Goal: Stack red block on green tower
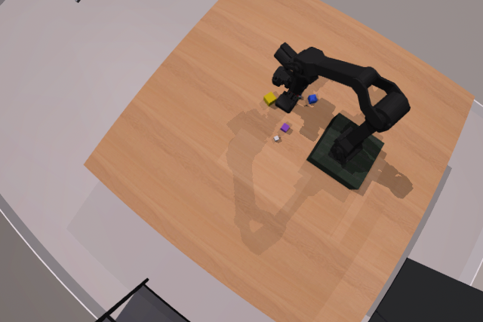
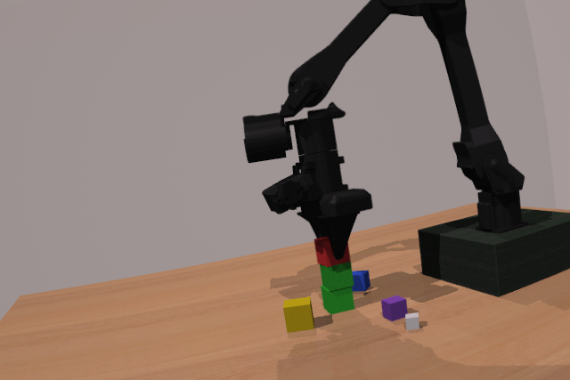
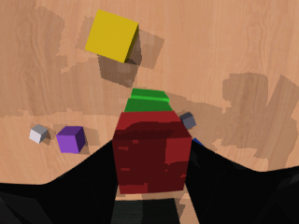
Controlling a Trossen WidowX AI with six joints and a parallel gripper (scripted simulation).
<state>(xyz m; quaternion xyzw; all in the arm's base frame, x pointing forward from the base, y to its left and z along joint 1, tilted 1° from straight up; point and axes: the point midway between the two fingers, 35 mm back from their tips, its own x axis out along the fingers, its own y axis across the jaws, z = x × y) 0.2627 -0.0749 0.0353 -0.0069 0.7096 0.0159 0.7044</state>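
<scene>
Now: gripper tip 10 mm below the red block. The rest, counted from my gripper tip: purple block (40 mm behind, 100 mm to the left, 70 mm below); blue block (70 mm behind, 70 mm to the right, 70 mm below); yellow block (80 mm ahead, 30 mm to the left, 60 mm below).
</scene>
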